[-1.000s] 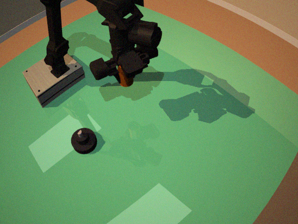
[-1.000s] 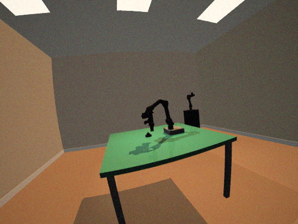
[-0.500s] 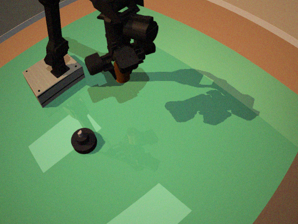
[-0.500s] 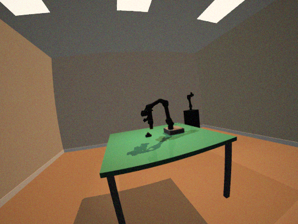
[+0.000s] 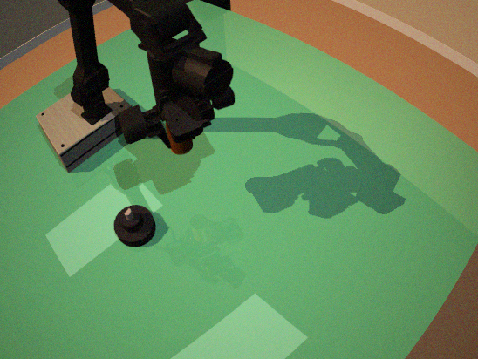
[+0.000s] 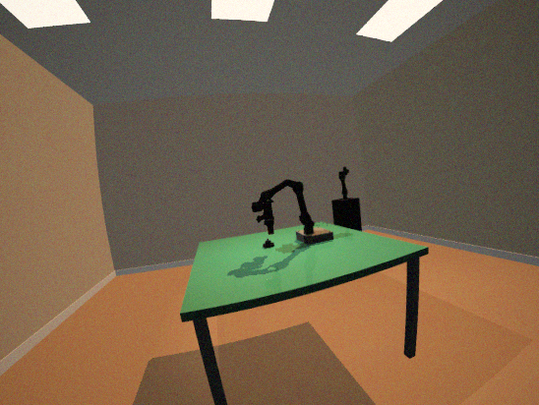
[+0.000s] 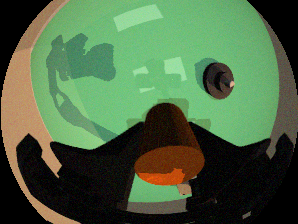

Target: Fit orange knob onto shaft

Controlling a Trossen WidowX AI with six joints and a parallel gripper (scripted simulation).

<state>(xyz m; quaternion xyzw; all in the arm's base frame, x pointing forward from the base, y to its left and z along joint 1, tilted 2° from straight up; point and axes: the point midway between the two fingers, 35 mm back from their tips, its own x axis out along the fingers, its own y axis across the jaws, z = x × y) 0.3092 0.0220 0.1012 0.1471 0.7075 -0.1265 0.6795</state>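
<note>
The pedestal lies 140 mm to the right of my gripper tip, 100 mm below it and 20 mm behind it. Round my gripper tip: orange knob: 30 mm above.
</note>
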